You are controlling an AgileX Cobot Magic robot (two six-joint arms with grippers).
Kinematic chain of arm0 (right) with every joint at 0, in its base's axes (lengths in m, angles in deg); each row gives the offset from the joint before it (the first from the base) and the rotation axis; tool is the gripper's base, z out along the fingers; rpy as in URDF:
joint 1: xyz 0 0 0.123 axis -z
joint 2: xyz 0 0 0 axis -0.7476 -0.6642 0
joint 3: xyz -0.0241 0.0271 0.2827 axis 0.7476 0.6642 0
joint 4: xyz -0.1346 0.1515 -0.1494 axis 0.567 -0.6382 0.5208
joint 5: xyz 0 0 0 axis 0.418 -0.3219 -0.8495
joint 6: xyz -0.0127 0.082 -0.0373 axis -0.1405 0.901 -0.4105
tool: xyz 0 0 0 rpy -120.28 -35.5 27.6
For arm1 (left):
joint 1: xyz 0 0 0.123 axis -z
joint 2: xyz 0 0 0 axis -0.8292 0.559 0
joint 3: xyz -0.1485 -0.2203 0.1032 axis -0.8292 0.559 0
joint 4: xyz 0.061 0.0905 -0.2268 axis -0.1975 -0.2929 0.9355
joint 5: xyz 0 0 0 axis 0.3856 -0.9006 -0.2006
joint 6: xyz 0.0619 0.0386 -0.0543 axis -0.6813 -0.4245 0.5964
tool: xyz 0 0 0 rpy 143.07 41.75 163.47
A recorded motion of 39 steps. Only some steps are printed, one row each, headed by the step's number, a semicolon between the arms.
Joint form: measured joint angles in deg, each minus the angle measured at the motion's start. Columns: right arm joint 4, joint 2, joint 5, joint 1, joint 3, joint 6; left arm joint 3, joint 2, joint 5, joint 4, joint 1, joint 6.
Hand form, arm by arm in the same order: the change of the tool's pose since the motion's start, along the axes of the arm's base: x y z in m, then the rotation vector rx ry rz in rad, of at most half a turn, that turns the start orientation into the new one. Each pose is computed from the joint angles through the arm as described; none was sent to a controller.
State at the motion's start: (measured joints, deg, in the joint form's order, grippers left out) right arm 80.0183 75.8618 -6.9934 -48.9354 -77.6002 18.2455; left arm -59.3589 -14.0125 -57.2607 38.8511 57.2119 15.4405
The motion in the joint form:
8: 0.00 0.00 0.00 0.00 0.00 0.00; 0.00 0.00 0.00 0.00 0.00 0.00
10: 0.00 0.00 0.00 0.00 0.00 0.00; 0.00 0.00 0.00 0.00 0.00 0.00
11: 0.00 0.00 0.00 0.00 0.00 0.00; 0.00 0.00 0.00 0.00 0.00 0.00
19: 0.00 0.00 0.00 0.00 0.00 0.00; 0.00 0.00 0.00 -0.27 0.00 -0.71
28: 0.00 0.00 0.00 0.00 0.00 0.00; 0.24 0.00 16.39 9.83 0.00 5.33
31: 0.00 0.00 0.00 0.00 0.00 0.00; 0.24 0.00 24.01 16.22 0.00 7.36
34: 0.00 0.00 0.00 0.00 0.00 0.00; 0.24 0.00 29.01 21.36 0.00 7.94
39: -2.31 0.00 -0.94 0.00 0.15 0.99; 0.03 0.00 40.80 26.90 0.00 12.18
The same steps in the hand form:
8: 0.0000 0.0000 0.0000 0.0000 0.0000 0.0000; 0.0000 0.0000 0.0000 0.0000 0.0000 0.0000
10: 0.0000 0.0000 0.0000 0.0000 0.0000 0.0000; 0.0000 0.0000 0.0000 0.0000 0.0000 0.0000
11: 0.0000 0.0000 0.0000 0.0000 0.0000 0.0000; 0.0000 0.0000 0.0000 0.0000 0.0000 0.0000
19: 0.0000 0.0000 0.0000 0.0000 0.0000 0.0000; 0.0000 0.0002 0.0000 0.0165 -0.0007 -0.0035
28: 0.0000 0.0000 0.0000 0.0000 0.0000 0.0000; 0.0046 0.0002 0.0243 -0.2707 -0.2696 0.0496
31: 0.0000 0.0000 0.0000 0.0000 0.0000 0.0000; 0.0043 0.0035 0.0359 -0.4214 -0.3936 0.0841
34: 0.0000 0.0000 0.0000 0.0000 0.0000 0.0000; 0.0033 0.0072 0.0429 -0.5226 -0.4737 0.1145
39: 0.0005 0.0013 0.0007 0.0569 -0.0125 -0.0034; -0.0019 0.0177 0.0589 -0.6947 -0.6709 0.1779

